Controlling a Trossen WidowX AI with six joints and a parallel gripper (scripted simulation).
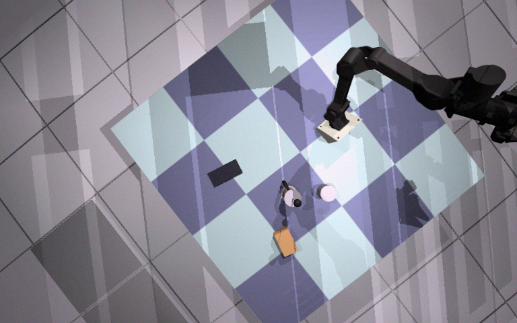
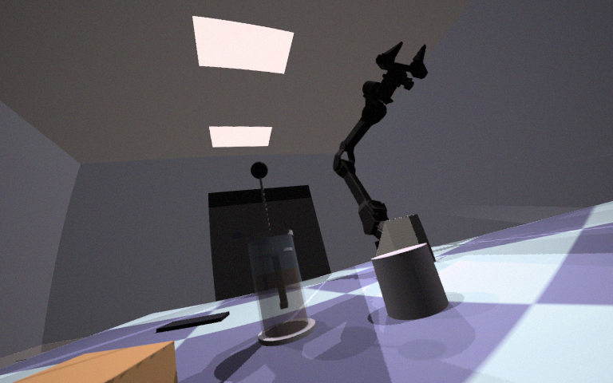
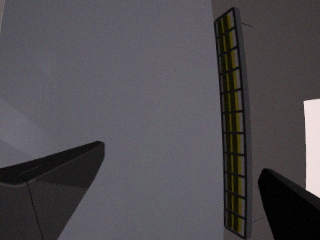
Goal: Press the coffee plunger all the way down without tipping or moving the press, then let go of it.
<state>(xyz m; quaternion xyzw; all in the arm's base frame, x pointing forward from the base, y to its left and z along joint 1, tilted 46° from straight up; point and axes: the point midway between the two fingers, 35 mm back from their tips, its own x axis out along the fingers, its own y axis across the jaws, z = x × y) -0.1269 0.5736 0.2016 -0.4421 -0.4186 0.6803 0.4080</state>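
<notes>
Right now the glass coffee press is 530 mm below my gripper tip, 520 mm ahead of it and 200 mm to the right of it. Round my gripper tip: orange box (680 mm ahead, 630 mm below, 40 mm to the right); then flat black slab (680 mm ahead, 650 mm below, 460 mm to the right).
</notes>
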